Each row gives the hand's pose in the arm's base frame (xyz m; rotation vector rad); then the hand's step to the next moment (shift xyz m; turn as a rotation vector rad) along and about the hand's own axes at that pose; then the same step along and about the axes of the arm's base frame.
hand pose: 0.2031 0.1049 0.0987 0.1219 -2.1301 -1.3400
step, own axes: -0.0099 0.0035 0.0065 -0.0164 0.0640 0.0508
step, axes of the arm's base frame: 0.0053 0.0106 -0.0034 0.0010 0.0772 0.0314
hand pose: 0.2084 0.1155 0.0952 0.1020 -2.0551 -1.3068
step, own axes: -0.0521 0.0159 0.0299 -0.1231 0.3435 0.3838
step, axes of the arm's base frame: 0.0266 0.0521 -0.0209 -0.0333 0.5141 0.1224
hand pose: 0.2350 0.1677 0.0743 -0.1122 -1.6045 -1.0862
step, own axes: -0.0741 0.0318 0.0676 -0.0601 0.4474 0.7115
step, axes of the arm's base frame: -0.0040 0.0982 -0.0377 -0.2330 0.7686 0.2549
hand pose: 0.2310 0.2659 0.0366 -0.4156 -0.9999 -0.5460
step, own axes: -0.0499 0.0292 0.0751 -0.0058 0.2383 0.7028
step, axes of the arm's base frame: -0.0541 0.0772 -0.0097 -0.3305 0.5852 0.3148
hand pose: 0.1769 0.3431 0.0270 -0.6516 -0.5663 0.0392
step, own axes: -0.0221 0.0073 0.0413 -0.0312 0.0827 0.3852
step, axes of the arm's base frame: -0.0388 0.0245 0.0118 -0.2116 0.2766 0.1869
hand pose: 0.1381 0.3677 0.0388 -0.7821 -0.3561 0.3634
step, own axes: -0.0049 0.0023 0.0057 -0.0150 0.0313 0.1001
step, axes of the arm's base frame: -0.0072 0.0028 0.0012 -0.0629 0.0752 0.0402
